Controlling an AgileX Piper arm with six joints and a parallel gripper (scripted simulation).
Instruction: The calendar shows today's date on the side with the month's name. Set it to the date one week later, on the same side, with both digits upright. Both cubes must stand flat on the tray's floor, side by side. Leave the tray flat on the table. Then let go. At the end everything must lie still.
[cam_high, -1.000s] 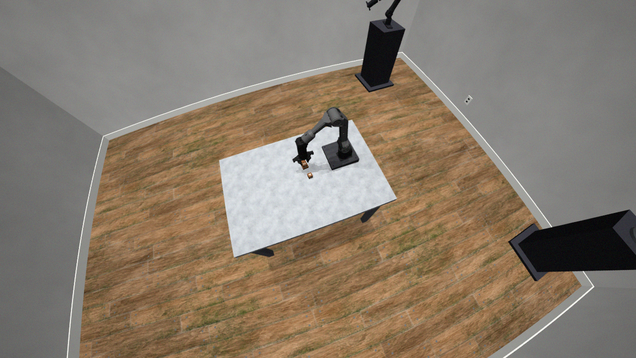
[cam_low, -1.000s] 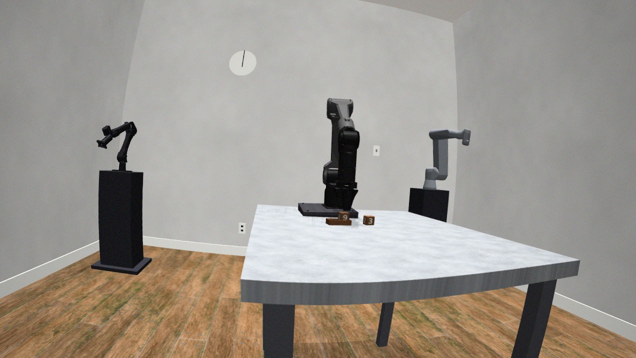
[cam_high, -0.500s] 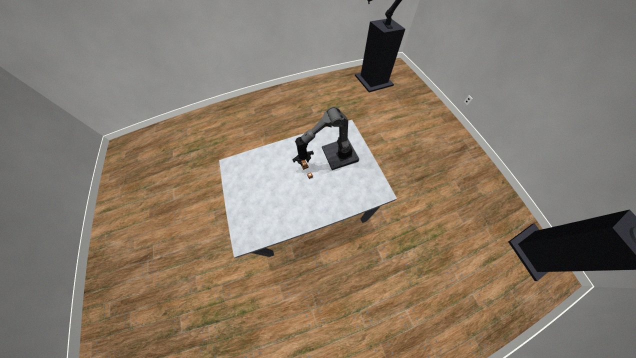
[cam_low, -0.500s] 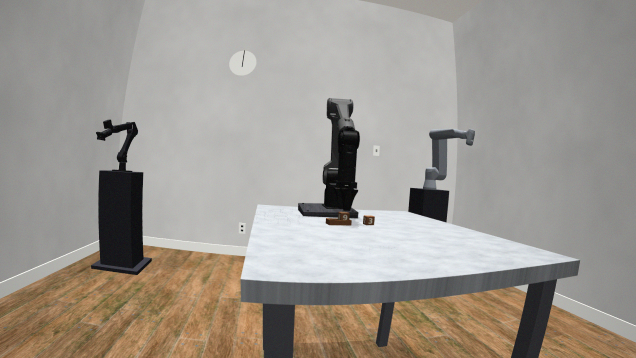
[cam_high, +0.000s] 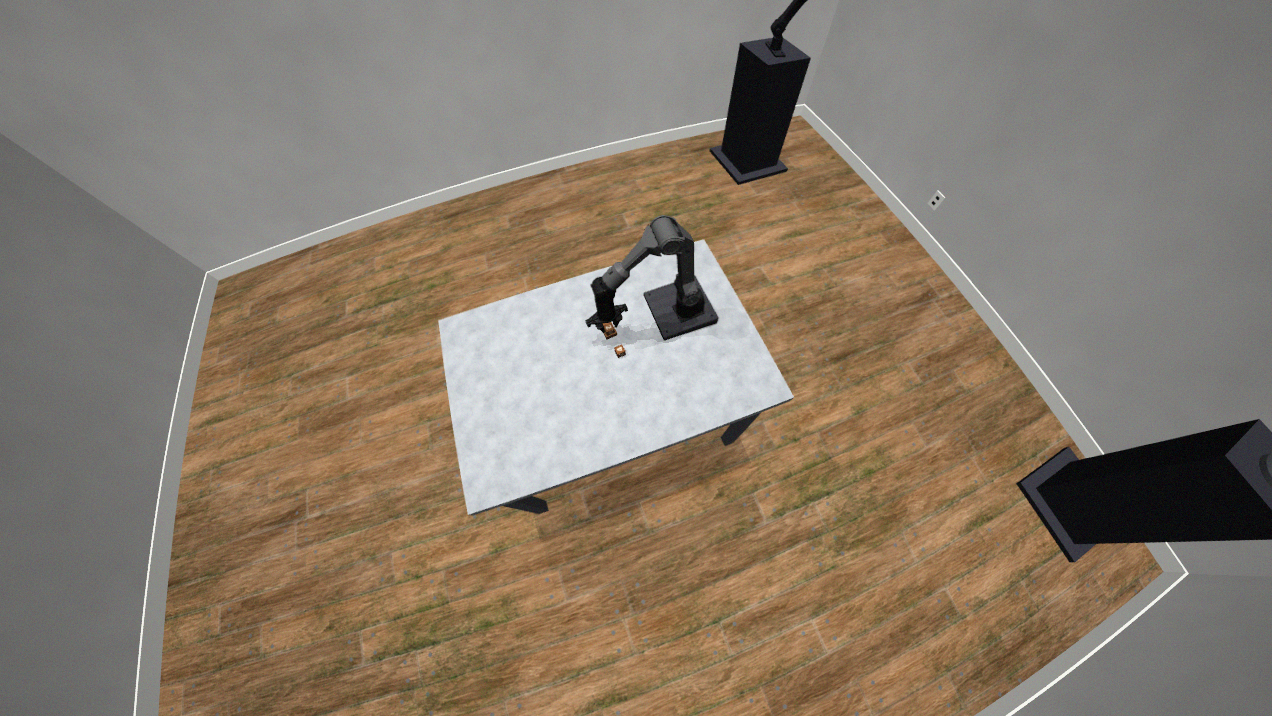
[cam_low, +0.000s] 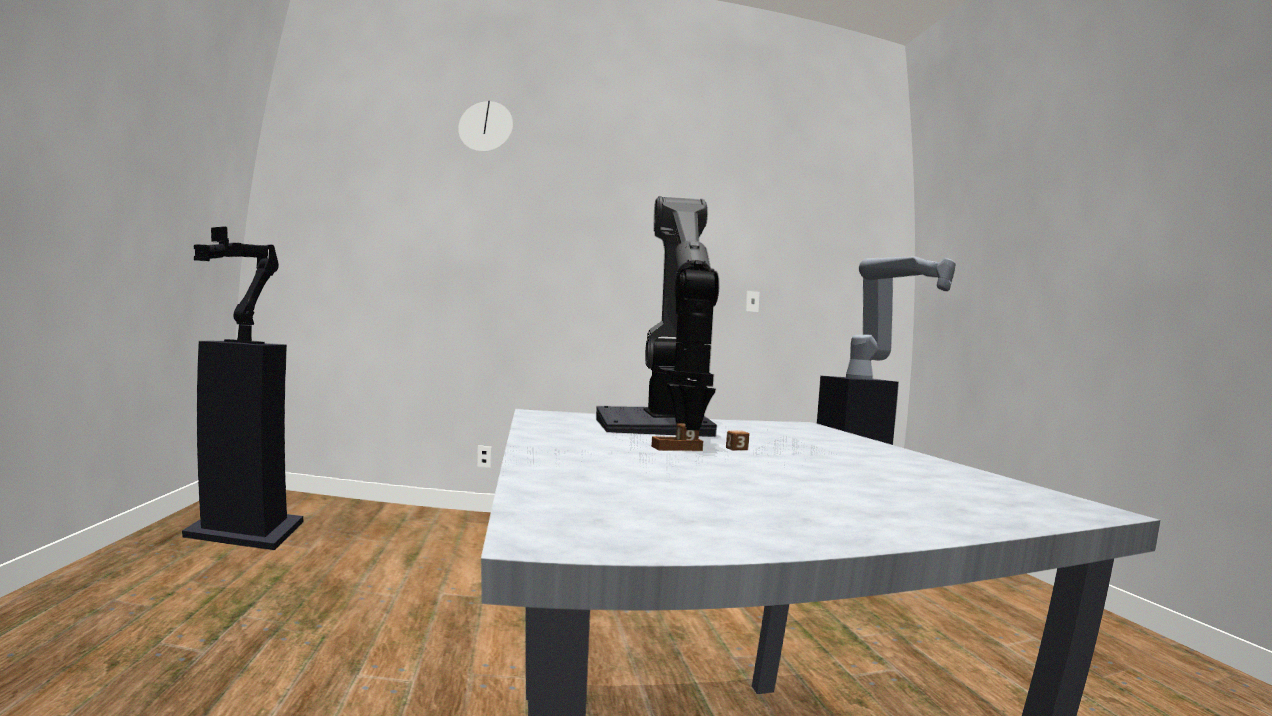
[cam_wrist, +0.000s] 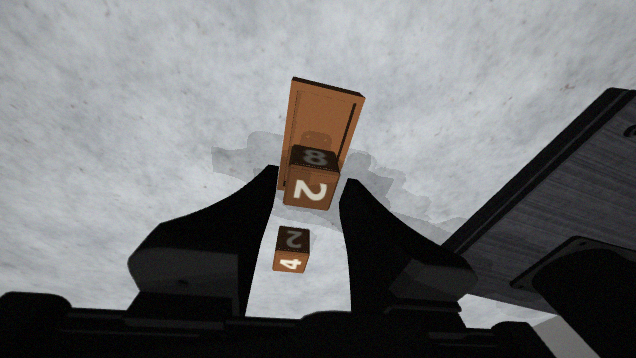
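My hand is 30 mm above the tray and 20 mm to the left of it. From my hand the other things lie so: brown cube: 90 mm to the left, 20 mm below.
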